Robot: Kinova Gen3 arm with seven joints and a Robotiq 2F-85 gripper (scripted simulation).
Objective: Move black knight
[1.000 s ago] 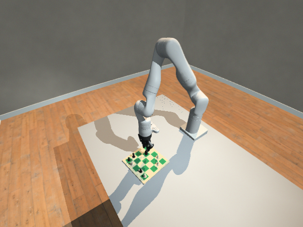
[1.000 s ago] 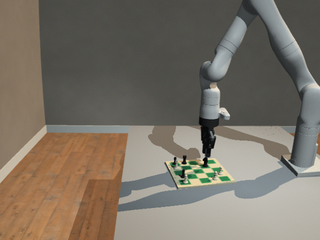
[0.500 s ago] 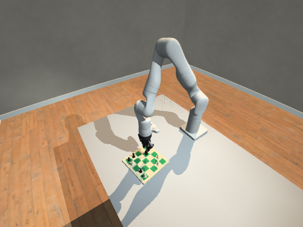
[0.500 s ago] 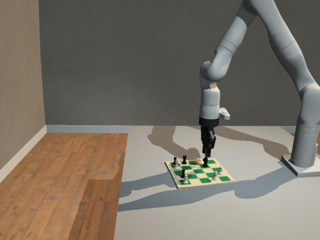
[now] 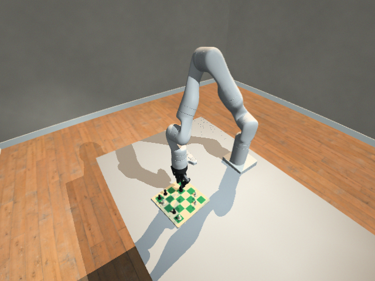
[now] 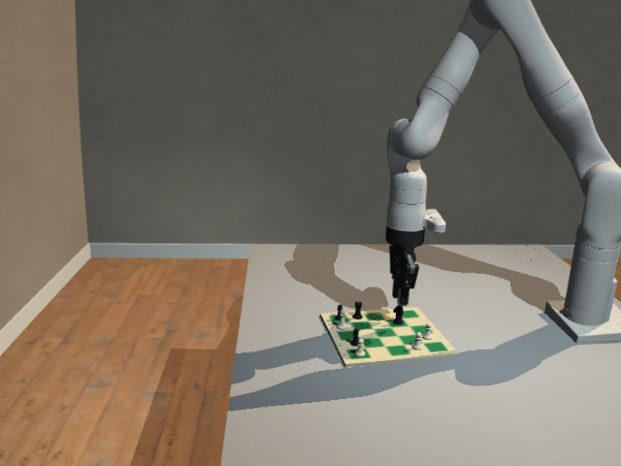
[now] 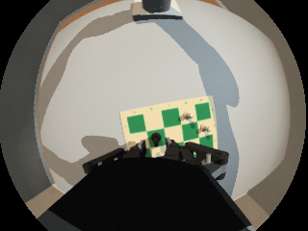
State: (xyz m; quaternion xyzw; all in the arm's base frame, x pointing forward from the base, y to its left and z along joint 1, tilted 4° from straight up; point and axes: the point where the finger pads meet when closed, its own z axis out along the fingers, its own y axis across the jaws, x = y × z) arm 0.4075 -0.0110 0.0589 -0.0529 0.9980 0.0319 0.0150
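Right now the black knight is 5 cm below my hand. Also, from my hand: chessboard 7 cm below, 5 cm to the left, 3 cm ahead.
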